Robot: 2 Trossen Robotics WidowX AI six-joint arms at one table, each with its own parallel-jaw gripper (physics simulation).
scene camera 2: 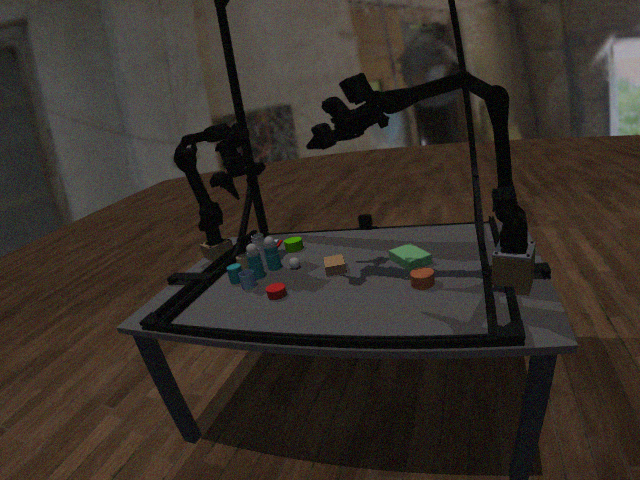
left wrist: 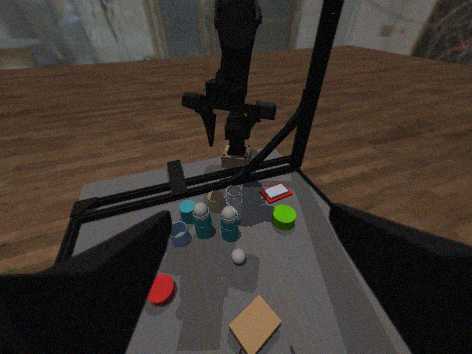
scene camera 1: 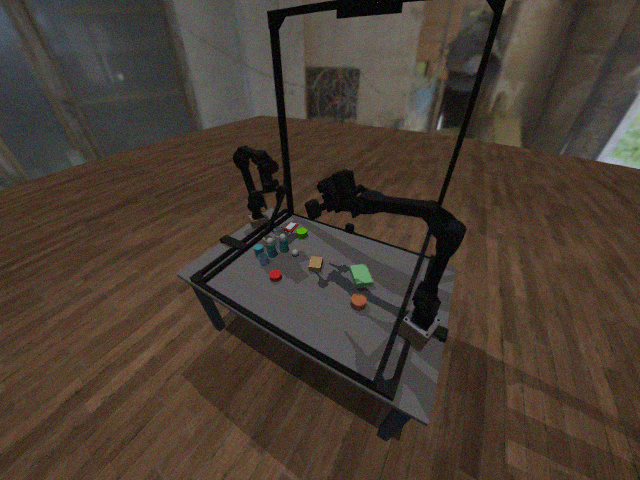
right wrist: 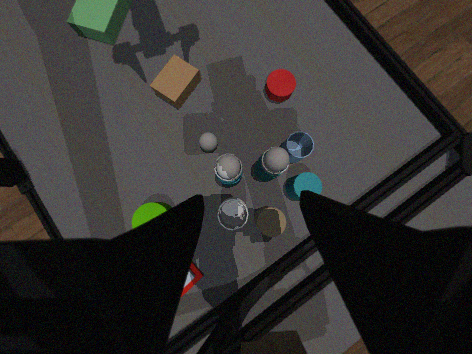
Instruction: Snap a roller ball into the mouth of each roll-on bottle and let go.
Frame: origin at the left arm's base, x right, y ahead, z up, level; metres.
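Seen in the pictures: left gripper, fingertip midpoint: [scene camera 2: 317,144] [left wrist: 250,214] [scene camera 1: 314,201]; right gripper, fingertip midpoint: [scene camera 2: 247,197] [left wrist: 224,148] [scene camera 1: 272,208] [right wrist: 251,199]; left arm's base, origin of the base link: [scene camera 2: 514,248] [scene camera 1: 422,319]; right arm's base, origin of the base link: [scene camera 2: 215,242] [left wrist: 236,150] [scene camera 1: 257,216].
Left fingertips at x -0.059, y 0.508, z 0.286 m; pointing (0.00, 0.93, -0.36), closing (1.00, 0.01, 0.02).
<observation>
Offsets run from my left fingertips to a thing's top centre.
Two teal roll-on bottles stand close together; the left one {dx -0.091, dy +0.254, dz -0.299 m} [scene camera 2: 255,265] [left wrist: 204,226] [right wrist: 265,171] and the right one {dx -0.020, dy +0.243, dz -0.299 m} [scene camera 2: 272,259] [left wrist: 229,230] [right wrist: 229,178] in the scene and left wrist views each have a grey-white ball at the mouth. A loose ball {dx +0.000, dy +0.172, dz -0.353 m} [scene camera 1: 295,253] [scene camera 2: 294,262] [left wrist: 238,256] [right wrist: 208,142] lies on the table beside them. My right gripper [right wrist: 251,199] is partly open and empty, above the bottle area. My left gripper [left wrist: 250,214] is wide open and empty, high above the table. How deep the balls sit is hard to tell.
A clear vessel {dx -0.007, dy +0.310, dz -0.283 m} [left wrist: 233,196] [right wrist: 233,214], tan cylinder {dx -0.062, dy +0.345, dz -0.338 m} [right wrist: 271,222], teal cylinder {dx -0.139, dy +0.307, dz -0.338 m} [left wrist: 188,211] [right wrist: 306,186] and blue cup {dx -0.154, dy +0.234, dz -0.343 m} [left wrist: 180,234] [right wrist: 300,145] stand near the bottles. Around them are a red disc {dx -0.169, dy +0.103, dz -0.362 m} [scene camera 1: 275,275], green disc {dx +0.134, dy +0.284, dz -0.354 m} [scene camera 1: 301,233], tan block {dx +0.026, dy +0.034, dz -0.359 m} [scene camera 1: 315,263], green block {dx +0.132, dy -0.171, dz -0.359 m} [scene camera 1: 361,275] and orange disc {dx +0.006, dy -0.264, dz -0.354 m} [scene camera 1: 358,301].
</observation>
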